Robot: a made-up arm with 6 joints. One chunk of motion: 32 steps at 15 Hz.
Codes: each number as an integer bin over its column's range. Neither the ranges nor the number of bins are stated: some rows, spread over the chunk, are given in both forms.
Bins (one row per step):
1: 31 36 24 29 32 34
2: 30 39 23 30 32 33
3: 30 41 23 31 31 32
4: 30 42 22 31 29 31
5: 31 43 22 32 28 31
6: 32 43 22 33 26 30
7: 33 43 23 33 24 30
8: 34 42 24 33 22 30
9: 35 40 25 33 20 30
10: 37 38 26 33 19 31
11: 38 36 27 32 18 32
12: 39 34 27 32 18 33
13: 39 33 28 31 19 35
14: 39 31 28 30 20 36
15: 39 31 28 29 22 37
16: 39 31 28 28 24 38
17: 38 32 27 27 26 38
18: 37 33 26 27 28 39
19: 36 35 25 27 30 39
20: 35 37 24 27 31 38
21: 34 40 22 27 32 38
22: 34 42 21 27 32 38
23: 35 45 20 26 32 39
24: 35 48 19 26 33 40
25: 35 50 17 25 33 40
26: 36 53 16 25 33 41
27: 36 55 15 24 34 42
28: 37 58 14 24 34 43
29: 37 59 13 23 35 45
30: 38 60 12 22 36 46
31: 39 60 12 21 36 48
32: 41 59 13 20 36 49
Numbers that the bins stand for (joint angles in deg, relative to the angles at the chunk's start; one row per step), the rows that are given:
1: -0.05 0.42 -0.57 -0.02 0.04 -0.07
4: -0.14 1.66 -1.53 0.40 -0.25 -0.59
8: 0.24 1.66 -0.57 0.81 -0.92 -0.77
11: 0.63 0.42 0.86 0.60 -1.30 -0.42
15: 0.72 -0.61 1.33 -0.02 -0.92 0.46
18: 0.53 -0.20 0.38 -0.43 -0.35 0.81
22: 0.24 1.66 -2.00 -0.43 0.04 0.64
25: 0.34 3.32 -3.91 -0.84 0.13 0.99
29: 0.53 5.18 -5.82 -1.26 0.33 1.86
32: 0.91 5.18 -5.82 -1.88 0.42 2.56
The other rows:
2: -0.14 1.04 -1.05 0.19 0.04 -0.24
3: -0.14 1.46 -1.05 0.40 -0.06 -0.42
5: -0.05 1.87 -1.53 0.60 -0.35 -0.59
6: 0.05 1.87 -1.53 0.81 -0.54 -0.77
7: 0.14 1.87 -1.05 0.81 -0.73 -0.77
9: 0.34 1.25 -0.10 0.81 -1.11 -0.77
10: 0.53 0.84 0.38 0.81 -1.21 -0.59
12: 0.72 0.01 0.86 0.60 -1.30 -0.24
13: 0.72 -0.20 1.33 0.40 -1.21 0.11
14: 0.72 -0.61 1.33 0.19 -1.11 0.28
16: 0.72 -0.61 1.33 -0.22 -0.73 0.64
17: 0.63 -0.41 0.86 -0.43 -0.54 0.64
19: 0.43 0.21 -0.10 -0.43 -0.15 0.81
20: 0.34 0.63 -0.57 -0.43 -0.06 0.64
21: 0.24 1.25 -1.53 -0.43 0.04 0.64
23: 0.34 2.28 -2.48 -0.64 0.04 0.81
24: 0.34 2.91 -2.96 -0.64 0.13 0.99
26: 0.43 3.94 -4.39 -0.84 0.13 1.16
27: 0.43 4.35 -4.86 -1.05 0.23 1.34
28: 0.53 4.98 -5.34 -1.05 0.23 1.51
30: 0.63 5.39 -6.29 -1.46 0.42 2.04
31: 0.72 5.39 -6.29 -1.67 0.42 2.39

